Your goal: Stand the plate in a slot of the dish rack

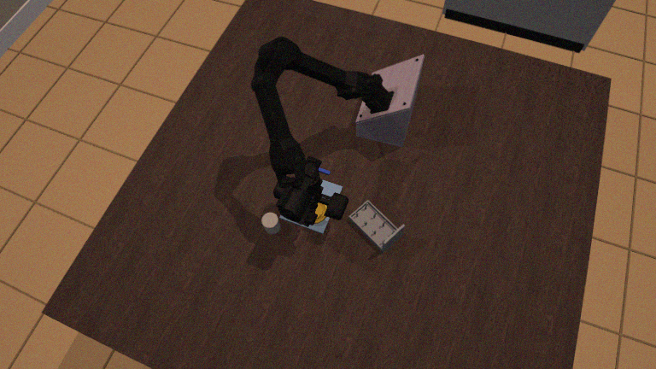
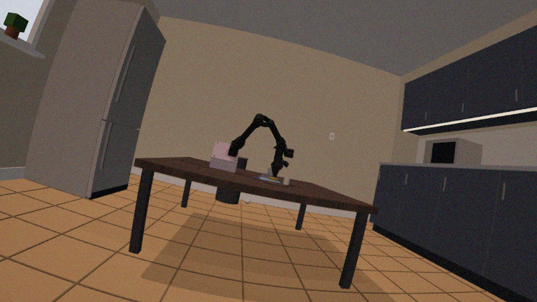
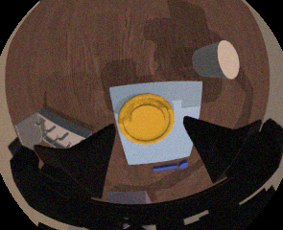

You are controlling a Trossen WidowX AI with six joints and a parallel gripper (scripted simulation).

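The yellow plate is 2 cm below my gripper tip. From my gripper tip the other things lie so: cream cup (7 cm ahead, 9 cm to the right, 1 cm below); then grey dish rack (2 cm behind, 17 cm to the left, 1 cm below); then light blue mat (3 cm behind, 2 cm to the right, 3 cm below).
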